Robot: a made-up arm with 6 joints.
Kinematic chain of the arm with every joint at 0, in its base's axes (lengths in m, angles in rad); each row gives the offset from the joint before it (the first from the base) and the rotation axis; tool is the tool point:
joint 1: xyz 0 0 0.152 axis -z
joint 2: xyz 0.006 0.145 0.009 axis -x
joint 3: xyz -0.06 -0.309 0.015 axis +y
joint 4: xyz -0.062 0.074 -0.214 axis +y
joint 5: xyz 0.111 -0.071 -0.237 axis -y
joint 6: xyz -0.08 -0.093 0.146 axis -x
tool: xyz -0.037 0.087 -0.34
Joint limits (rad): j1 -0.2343..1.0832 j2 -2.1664..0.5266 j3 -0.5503..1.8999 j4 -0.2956..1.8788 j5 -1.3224..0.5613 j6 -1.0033..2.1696
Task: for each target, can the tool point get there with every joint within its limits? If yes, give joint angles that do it. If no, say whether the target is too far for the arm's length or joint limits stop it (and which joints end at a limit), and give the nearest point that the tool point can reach.
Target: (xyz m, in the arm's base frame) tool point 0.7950 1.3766 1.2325
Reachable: no: too far | nearest point 0.4351 0.7534 0.3048 | short by 1.174 m
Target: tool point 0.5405 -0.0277 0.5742
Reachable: no: joint limits stop it (at a limit: joint 1, joint 2, joint 3, joint 5) | nearest point 0.5606 0.0703 0.3307 | short by 0.263 m
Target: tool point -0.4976 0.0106 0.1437
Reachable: yes | joints 0.2707 -0.1342 0.5353 1.2506 -0.7284 -0.1329
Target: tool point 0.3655 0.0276 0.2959
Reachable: no: joint limits stop it (at a limit: joint 1, joint 2, joint 6) | nearest point 0.4003 0.0460 0.2378 | short by 0.070 m
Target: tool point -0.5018 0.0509 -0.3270
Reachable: yes | joints 0.4275 -0.7441 0.5831 0.5267 -0.9602 0.7150
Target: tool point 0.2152 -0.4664 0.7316
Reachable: no: joint limits stop it (at a limit: joint 1, joint 3, joint 4) | nearest point 0.0805 -0.4258 0.6693 | short by 0.154 m
